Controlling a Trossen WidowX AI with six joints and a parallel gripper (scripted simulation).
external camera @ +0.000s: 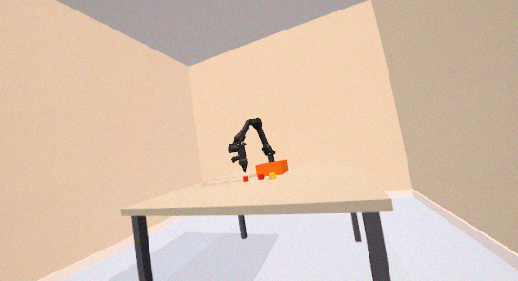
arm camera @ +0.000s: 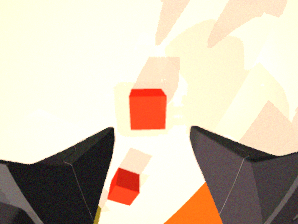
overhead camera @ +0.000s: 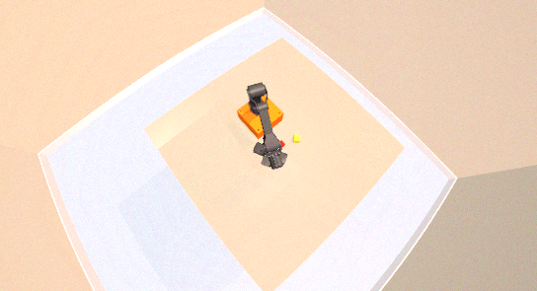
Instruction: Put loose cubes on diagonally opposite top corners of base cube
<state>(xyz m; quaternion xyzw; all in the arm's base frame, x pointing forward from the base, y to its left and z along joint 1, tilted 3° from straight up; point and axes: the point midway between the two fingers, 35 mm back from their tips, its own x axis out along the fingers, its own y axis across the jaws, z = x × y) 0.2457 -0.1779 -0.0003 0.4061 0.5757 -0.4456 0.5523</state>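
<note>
My gripper tip is now 60 mm short of the yellow cube, 210 mm to the right of it and 50 mm above it.
</note>
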